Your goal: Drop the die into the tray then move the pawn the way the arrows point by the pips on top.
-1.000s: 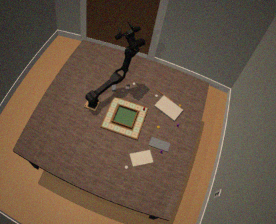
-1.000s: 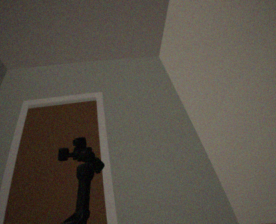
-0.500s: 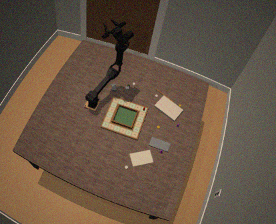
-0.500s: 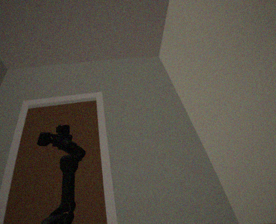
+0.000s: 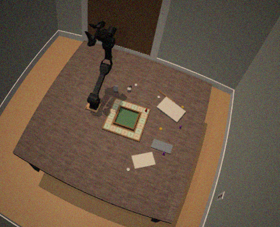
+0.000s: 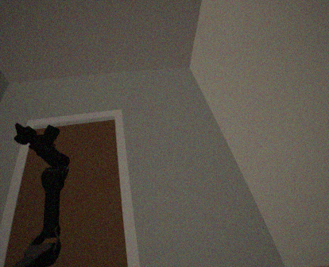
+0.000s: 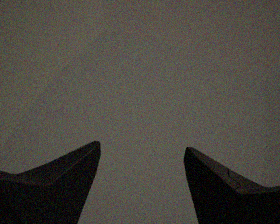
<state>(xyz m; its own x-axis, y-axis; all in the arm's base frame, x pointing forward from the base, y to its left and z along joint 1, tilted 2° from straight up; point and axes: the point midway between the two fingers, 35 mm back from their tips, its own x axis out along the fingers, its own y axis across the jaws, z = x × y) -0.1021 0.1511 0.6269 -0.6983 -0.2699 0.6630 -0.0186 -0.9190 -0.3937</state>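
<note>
Right now the white die is 65 cm below my gripper tip, 32 cm ahead of it and 8 cm to the left of it. From my gripper tip the other things lie so: red pawn 64 cm below, 49 cm ahead, 6 cm to the right; then grey card 68 cm ahead, 66 cm below, 30 cm to the right; then small grey block 66 cm below, 21 cm ahead, 6 cm to the left.
</note>
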